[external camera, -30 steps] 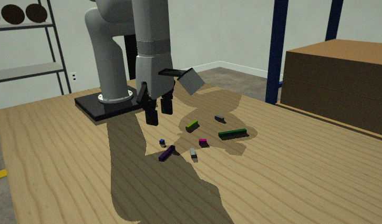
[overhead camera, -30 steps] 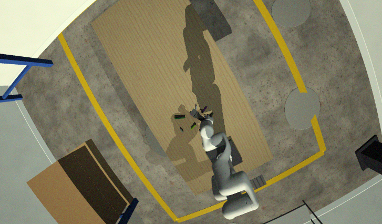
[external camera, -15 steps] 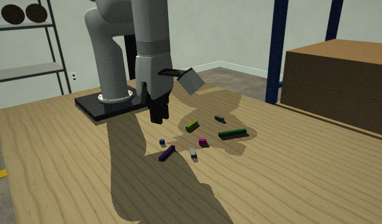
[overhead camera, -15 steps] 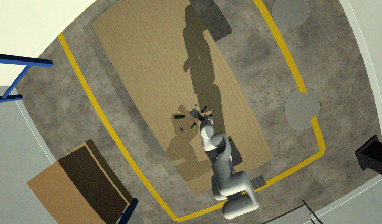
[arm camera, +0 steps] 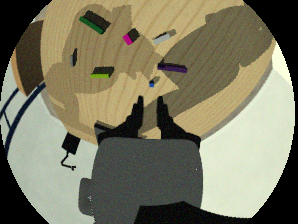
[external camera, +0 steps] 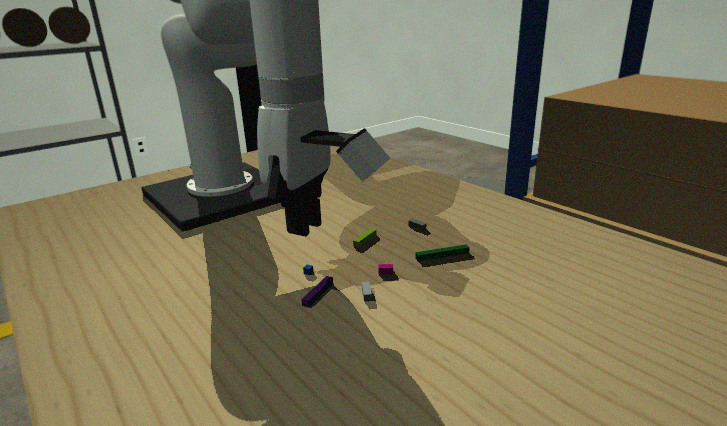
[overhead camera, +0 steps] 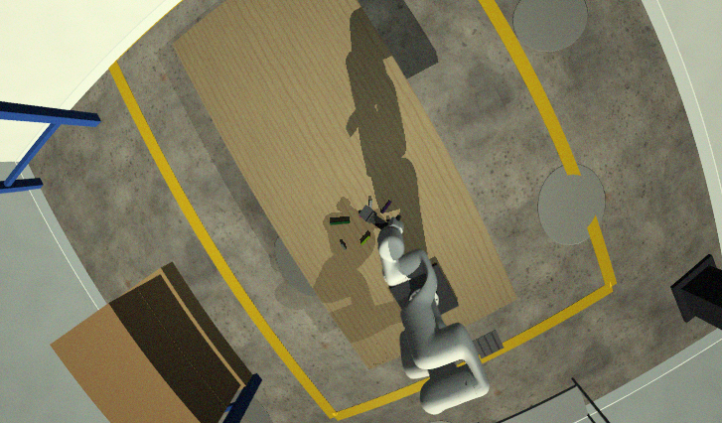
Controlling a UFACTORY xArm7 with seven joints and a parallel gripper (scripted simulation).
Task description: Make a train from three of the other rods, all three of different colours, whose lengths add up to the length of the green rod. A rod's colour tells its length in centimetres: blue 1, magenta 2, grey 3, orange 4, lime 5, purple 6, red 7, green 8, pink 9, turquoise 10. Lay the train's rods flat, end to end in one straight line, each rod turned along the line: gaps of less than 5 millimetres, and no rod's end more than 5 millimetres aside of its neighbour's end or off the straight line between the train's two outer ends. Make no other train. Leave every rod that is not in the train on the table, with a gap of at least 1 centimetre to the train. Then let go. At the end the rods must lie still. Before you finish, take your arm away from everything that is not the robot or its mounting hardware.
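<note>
Right now the blue rod is 80 mm below my hand. The rest, counted from my hand: lime rod 120 mm to the left, 80 mm below; magenta rod 80 mm below, 80 mm ahead, 70 mm to the left; purple rod 80 mm below, 50 mm ahead, 30 mm to the right.
</note>
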